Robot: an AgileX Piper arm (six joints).
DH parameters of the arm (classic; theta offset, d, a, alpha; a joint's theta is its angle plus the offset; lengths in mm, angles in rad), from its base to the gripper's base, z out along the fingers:
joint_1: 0 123 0 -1.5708
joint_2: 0.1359 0 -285.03 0
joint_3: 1.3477 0 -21.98 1.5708
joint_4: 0 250.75 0 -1.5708
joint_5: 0 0 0 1.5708
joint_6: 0 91 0 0
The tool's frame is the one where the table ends.
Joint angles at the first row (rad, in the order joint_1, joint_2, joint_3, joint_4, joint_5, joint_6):
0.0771 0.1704 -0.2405 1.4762 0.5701 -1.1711
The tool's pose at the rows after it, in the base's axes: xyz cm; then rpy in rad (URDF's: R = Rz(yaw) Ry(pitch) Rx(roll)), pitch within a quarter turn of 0, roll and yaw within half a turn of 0:
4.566, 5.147, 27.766, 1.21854, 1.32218, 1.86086
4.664, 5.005, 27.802, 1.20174, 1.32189, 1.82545
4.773, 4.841, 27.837, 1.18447, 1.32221, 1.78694
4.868, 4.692, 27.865, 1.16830, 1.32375, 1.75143
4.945, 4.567, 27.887, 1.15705, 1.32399, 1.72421
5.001, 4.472, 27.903, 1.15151, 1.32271, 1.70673
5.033, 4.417, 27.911, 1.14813, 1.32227, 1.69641
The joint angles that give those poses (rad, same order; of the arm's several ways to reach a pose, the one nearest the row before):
0.0769 0.1703 -0.2405 1.4781 0.5558 -1.1752
0.0770 0.1703 -0.2405 1.4799 0.5364 -1.1795
0.0773 0.1704 -0.2405 1.4807 0.5143 -1.1841
0.0771 0.1704 -0.2405 1.4809 0.4947 -1.1890
0.0771 0.1704 -0.2405 1.4809 0.4784 -1.1919
0.0772 0.1704 -0.2405 1.4806 0.4661 -1.1922
0.0771 0.1704 -0.2405 1.4803 0.4591 -1.1926

